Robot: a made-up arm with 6 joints. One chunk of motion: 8 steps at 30 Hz.
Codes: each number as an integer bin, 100 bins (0 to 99) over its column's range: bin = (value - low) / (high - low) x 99, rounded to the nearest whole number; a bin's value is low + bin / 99 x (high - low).
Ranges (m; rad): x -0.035..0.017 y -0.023..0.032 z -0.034..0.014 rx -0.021..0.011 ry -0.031..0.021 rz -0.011..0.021
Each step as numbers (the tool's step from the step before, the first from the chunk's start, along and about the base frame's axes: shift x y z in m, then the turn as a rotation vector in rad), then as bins.
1 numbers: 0.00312 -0.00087 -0.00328 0.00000 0.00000 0.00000
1 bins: 73 40 63 65 59 34
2 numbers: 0.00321 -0.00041 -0.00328 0.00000 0.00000 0.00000
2 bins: 73 41 63 65 59 34
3 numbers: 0.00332 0.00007 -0.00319 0.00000 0.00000 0.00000
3 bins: 73 42 64 65 59 34
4 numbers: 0.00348 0.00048 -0.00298 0.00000 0.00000 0.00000
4 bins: 73 42 64 65 59 34
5 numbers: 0.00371 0.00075 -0.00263 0.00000 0.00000 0.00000
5 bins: 74 43 65 65 59 34
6 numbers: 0.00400 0.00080 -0.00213 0.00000 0.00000 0.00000
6 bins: 74 43 66 65 59 34
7 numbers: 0.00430 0.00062 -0.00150 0.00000 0.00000 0.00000
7 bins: 75 43 67 65 59 34
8 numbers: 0.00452 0.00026 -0.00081 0.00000 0.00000 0.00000
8 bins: 75 42 68 65 59 34
